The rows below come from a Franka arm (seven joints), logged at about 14 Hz.
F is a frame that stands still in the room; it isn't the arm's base.
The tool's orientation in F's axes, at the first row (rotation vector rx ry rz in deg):
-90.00, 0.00, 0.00
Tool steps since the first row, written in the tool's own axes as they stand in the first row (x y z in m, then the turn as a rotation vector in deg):
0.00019, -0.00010, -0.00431, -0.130, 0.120, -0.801
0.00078, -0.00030, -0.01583, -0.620, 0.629, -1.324
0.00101, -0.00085, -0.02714, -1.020, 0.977, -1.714
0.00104, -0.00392, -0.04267, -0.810, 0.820, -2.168
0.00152, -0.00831, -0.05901, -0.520, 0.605, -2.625
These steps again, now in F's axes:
0.00019, -0.00431, 0.00010, -0.130, -0.801, -0.120
0.00078, -0.01583, 0.00030, -0.620, -1.324, -0.629
0.00101, -0.02714, 0.00085, -1.020, -1.714, -0.977
0.00104, -0.04267, 0.00392, -0.810, -2.168, -0.820
0.00152, -0.05901, 0.00831, -0.520, -2.625, -0.605

